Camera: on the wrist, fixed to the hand. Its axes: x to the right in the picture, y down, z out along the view.
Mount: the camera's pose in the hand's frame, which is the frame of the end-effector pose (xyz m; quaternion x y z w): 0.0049 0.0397 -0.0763 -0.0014 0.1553 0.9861 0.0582
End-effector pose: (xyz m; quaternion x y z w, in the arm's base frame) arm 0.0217 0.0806 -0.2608 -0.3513 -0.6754 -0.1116 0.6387
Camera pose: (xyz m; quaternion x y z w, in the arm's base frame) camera 0.1064 0.0654 -0.2559 -0.6701 0.4065 0.5679 0.2516
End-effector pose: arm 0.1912 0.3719 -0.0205 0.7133 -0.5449 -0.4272 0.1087
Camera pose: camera 0.2198 0.3288 0.0484 -0.4296 -0.7176 0.1923 0.5132
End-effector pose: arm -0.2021 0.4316 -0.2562 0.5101 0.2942 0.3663 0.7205
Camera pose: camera -0.2693 0.4837 -0.2421 -0.2619 0.3745 -0.8115 0.3643
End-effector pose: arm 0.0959 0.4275 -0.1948 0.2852 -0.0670 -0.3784 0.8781
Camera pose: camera 0.1497 0.4803 -0.2366 0.0081 -0.1482 0.8881 0.4351
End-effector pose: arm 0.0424 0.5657 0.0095 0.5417 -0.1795 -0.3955 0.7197
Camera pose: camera 0.1127 0.6146 0.0186 -0.0851 -0.4323 0.7706 0.4605
